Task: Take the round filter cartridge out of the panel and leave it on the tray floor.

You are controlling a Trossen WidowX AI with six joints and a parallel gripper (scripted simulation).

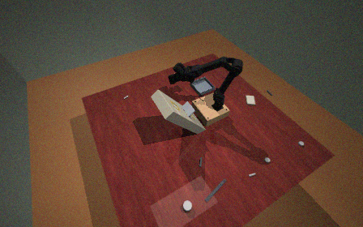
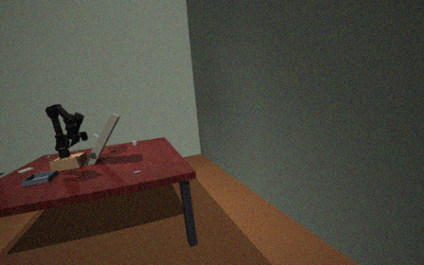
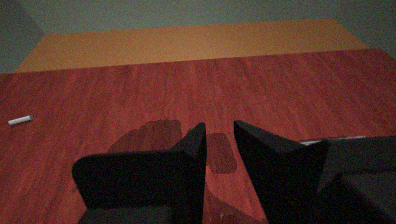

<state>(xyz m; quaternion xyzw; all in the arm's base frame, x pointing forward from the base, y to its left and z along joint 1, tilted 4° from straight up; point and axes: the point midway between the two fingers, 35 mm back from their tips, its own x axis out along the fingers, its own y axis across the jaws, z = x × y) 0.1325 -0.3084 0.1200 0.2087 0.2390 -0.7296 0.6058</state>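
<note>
Now: the white round filter cartridge 30 cm to the left of my gripper tip, 23 cm ahead of it and 7 cm above it. The rest, counted from my gripper tip: tray 21 cm behind, 18 cm below, 6 cm to the left; white card 43 cm behind, 40 cm to the left, 18 cm below.
</note>
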